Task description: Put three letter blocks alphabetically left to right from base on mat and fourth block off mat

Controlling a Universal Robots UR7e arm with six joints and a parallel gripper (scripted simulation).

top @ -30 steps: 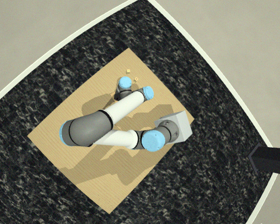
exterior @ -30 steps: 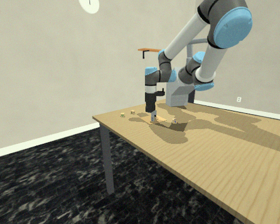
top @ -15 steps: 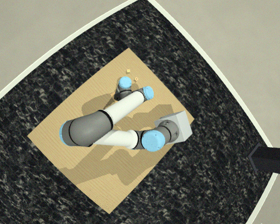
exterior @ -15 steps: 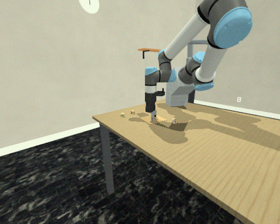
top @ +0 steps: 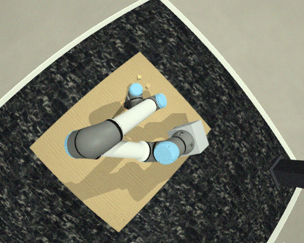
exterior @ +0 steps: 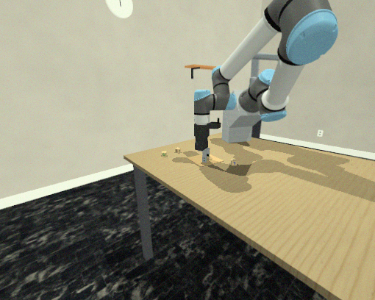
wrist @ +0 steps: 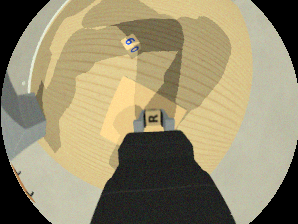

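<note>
My hand is 3 cm to the left of the mat, 2 cm above it and 1 cm past it.
</note>
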